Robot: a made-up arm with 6 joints.
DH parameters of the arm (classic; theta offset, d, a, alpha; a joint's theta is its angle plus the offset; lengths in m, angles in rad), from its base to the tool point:
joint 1: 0 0.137 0 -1.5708
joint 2: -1.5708 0 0.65 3.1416
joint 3: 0 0 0 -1.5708
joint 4: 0 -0.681 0 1.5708
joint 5: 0 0.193 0 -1.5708
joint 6: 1.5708 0 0 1.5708
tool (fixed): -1.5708 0 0 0
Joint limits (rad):
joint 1: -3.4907..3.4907
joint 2: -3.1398..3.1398
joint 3: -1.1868..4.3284
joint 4: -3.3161..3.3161
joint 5: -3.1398..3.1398
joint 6: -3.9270..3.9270
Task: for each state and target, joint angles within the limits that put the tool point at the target. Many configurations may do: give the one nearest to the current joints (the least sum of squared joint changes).
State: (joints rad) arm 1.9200 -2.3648 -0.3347 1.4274 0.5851 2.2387
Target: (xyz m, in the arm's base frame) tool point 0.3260 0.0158 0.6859
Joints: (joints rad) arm 2.8427 -1.6660 -0.8311 0.9574 0.5851 2.2387
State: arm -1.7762 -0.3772 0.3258 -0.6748 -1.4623 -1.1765
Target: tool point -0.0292 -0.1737 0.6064
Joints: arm -1.3931 -0.9609 -0.5594 -1.2577 -1.4623 -1.1765
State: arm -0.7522 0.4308 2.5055 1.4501 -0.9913 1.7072
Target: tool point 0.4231 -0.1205 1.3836
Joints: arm -0.3126 0.5794 1.7562 1.6510 -0.9913 1.7072
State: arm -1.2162 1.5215 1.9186 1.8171 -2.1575 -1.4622
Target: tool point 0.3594 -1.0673 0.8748
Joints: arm -1.2833 1.1227 1.5547 1.7902 -2.1575 -1.4622
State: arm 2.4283 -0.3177 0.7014 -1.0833 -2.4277 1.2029
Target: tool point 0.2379 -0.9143 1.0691
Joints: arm 1.7418 -1.0047 1.4117 -1.1499 -2.4277 1.2029
